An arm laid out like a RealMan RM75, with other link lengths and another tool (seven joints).
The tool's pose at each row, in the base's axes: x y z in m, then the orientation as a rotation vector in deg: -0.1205 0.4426 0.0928 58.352 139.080 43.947; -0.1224 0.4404 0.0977 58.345 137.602 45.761; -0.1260 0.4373 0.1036 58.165 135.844 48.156; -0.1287 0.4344 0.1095 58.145 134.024 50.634; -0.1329 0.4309 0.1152 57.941 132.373 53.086; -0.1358 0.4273 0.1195 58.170 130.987 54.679; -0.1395 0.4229 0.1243 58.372 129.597 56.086
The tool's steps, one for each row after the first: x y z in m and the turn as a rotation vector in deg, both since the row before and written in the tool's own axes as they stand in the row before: -0.0011 0.0008 -0.0055 -1.672 -0.334 0.451; -0.0008 0.0002 -0.0075 -2.159 -0.259 0.484; -0.0013 0.0010 -0.0069 -2.186 -0.214 0.640; -0.0008 0.0001 -0.0079 -2.133 -0.057 0.518; -0.0015 0.0000 -0.0061 -1.442 -0.249 0.614; -0.0017 -0.0002 -0.0073 -1.358 -0.330 0.555
